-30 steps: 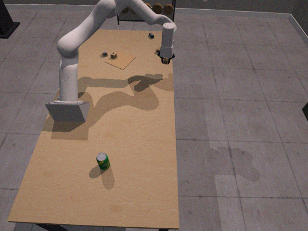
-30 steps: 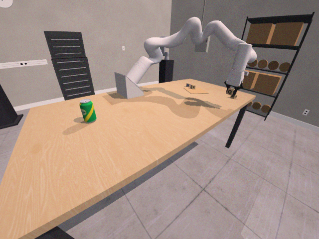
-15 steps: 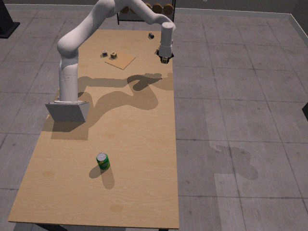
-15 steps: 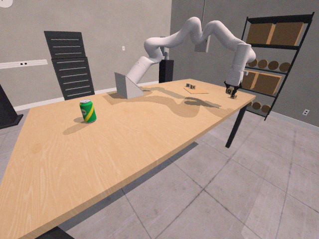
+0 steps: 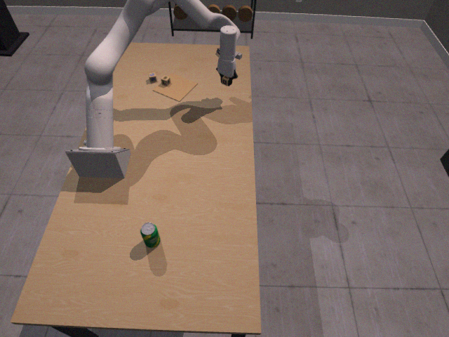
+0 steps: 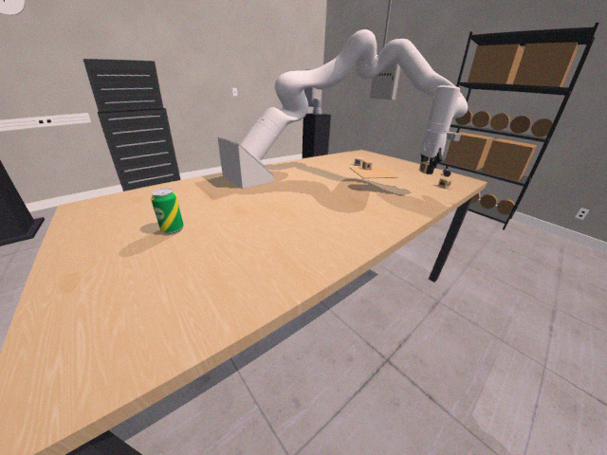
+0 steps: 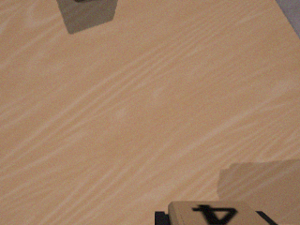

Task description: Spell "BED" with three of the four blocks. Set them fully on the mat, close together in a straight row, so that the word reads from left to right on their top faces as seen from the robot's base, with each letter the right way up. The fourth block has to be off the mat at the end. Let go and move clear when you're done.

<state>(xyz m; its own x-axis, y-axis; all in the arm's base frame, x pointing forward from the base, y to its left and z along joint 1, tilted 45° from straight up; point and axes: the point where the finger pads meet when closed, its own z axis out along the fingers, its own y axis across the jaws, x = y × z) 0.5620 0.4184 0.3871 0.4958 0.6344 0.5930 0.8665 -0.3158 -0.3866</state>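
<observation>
My hand is 32 cm past the tan mat, 5 cm to the right of it and 11 cm above it. From my hand the other things lie so: green can (24 cm behind, 96 cm to the right, 5 cm below); then wooden letter block (2 cm ahead, 20 cm to the left, 9 cm below); then small dark object (7 cm behind, 45 cm to the left, 10 cm below).
</observation>
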